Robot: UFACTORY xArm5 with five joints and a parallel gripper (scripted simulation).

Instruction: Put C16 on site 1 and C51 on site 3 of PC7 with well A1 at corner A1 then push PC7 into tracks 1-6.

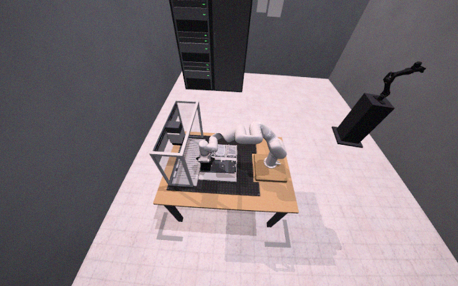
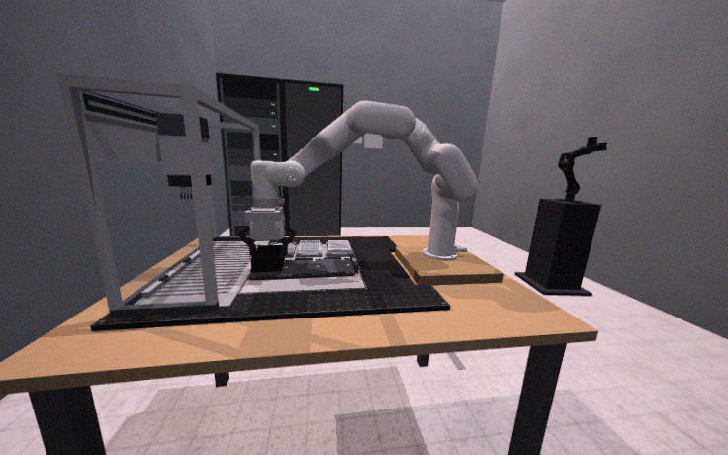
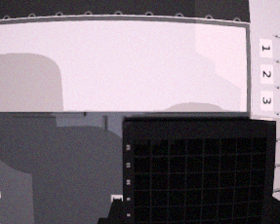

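Right now the grey plate carrier PC7 is 11 cm behind my hand, 4 cm below it and 2 cm to the right of it. Also, from my hand: post: 23 cm to the left, 19 cm above, 6 cm ahead; 96-well plate C15: 20 cm to the right, 9 cm behind, 4 cm below.
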